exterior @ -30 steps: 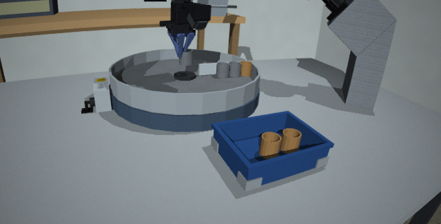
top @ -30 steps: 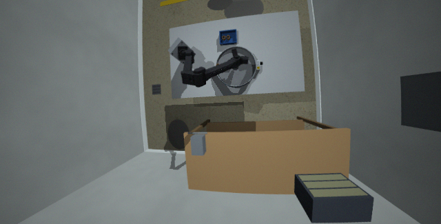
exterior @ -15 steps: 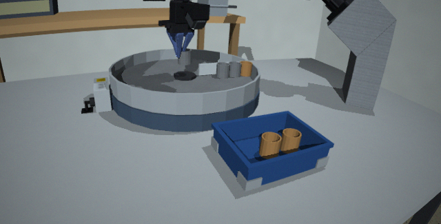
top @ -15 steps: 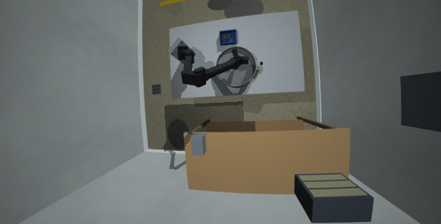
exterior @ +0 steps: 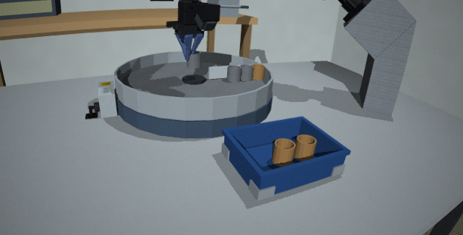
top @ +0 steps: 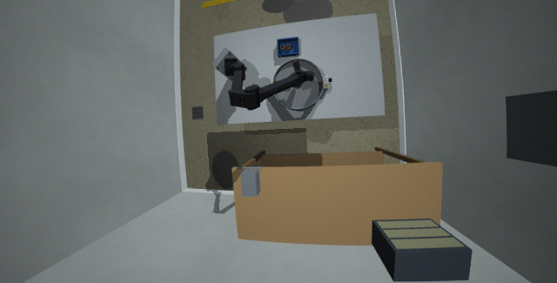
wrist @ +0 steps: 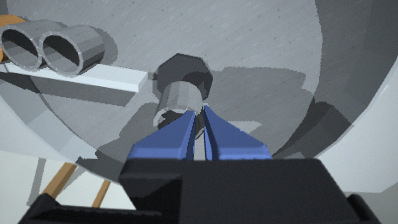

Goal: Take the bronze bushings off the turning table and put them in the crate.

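Now: hand 7 cm above the turning table and 2 cm past it. Also, from my hand: crate 35 cm to the left, 10 cm below, 1 cm behind.
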